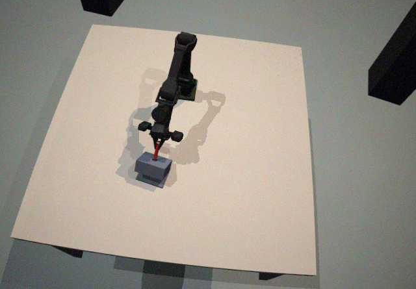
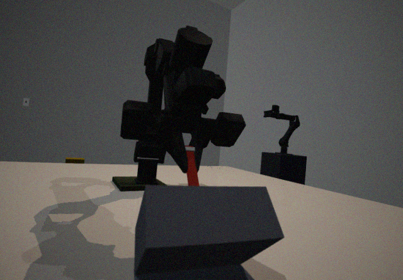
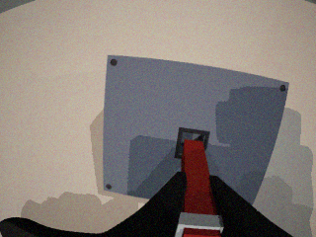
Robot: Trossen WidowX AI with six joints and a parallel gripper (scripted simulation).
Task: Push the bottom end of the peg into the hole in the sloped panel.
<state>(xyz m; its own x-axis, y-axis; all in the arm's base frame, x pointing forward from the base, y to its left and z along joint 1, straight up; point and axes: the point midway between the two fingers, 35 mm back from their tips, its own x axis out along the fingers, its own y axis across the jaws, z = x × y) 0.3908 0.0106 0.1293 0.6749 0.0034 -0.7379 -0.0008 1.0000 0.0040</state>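
Now: the red peg 1 cm behind my gripper tip and 1 cm above it. The rest, counted from my gripper tip: blue-grey sloped panel (5 cm ahead, 6 cm below).
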